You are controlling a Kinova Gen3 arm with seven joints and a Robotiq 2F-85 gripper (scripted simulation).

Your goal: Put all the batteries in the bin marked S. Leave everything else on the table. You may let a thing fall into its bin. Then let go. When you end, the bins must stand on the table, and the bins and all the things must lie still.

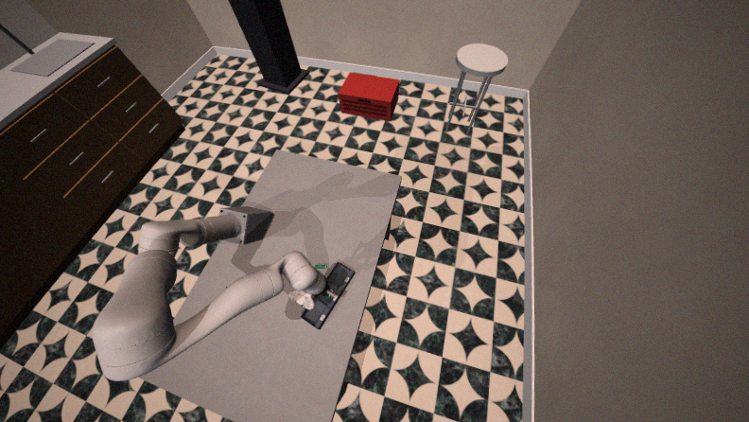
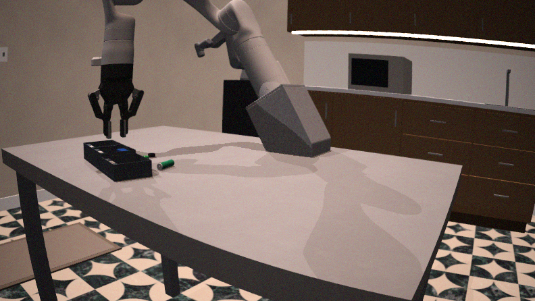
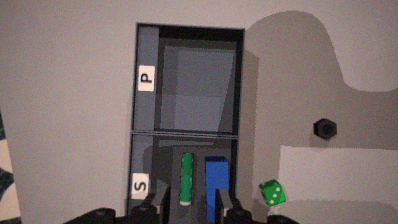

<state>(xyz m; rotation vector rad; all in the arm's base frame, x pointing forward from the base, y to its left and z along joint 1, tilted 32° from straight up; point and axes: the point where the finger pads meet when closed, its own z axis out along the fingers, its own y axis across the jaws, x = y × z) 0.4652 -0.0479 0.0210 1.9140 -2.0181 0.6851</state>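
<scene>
Now: hand 8 cm past the green battery, 8 cm to the right of it and 7 cm above it. Also, from my hand: bin row (1 cm ahead, 6 cm below); blue 9V battery (2 cm behind, 1 cm to the left, 6 cm below); green die (7 cm behind, 1 cm to the left, 7 cm below).
</scene>
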